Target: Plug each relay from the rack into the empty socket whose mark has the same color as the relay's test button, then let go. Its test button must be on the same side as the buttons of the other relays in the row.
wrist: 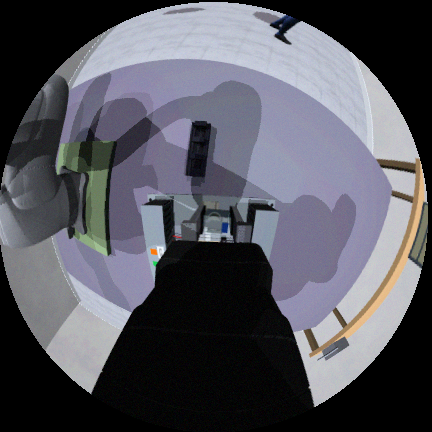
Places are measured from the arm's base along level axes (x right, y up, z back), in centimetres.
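Where they show: gripper, fingertip midpoint: (217, 214); arm's base, link origin: (71, 197).
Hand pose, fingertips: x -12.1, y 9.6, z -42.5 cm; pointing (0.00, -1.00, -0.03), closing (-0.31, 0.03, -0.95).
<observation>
Each offset is from my fingertips to the top centre of the thing. "spot": to the spot under its first point.
My gripper (217, 214) is shut on a relay @[dz -0.1, dx +0.5, dy +3.1 cm] (214, 220) with a clear housing and a blue test button on its right side in the wrist view. The relay is held at the near top end of the socket panel, and whether it touches anything cannot be told. Orange @[spot: dz +8.2, dx +12.2, dy -5.0 cm] (154, 251) and green @[spot: dz +7.6, dx +15.0, dy -5.0 cm] (155, 263) marks show on the left duct. The sockets and the other relays are hidden behind the gripper and its black body. The black rack @[spot: dz +7.2, dx -12.5, dy -9.0 cm] (201, 123) lies on the table above the panel in the view; its compartments look dark, and no relay can be made out in them.
A grey slotted duct stands on each side of the fingers, the left duct @[dz +6.2, dx +17.9, dy -4.9 cm] (151, 220) and the right duct @[dz -12.3, dx +12.4, dy -5.0 cm] (265, 227). A red wire shows beside the left finger. A green board (97, 210) and a grey rounded body (35, 200) are at the left. A curved wooden rail (400, 270) is at the right.
</observation>
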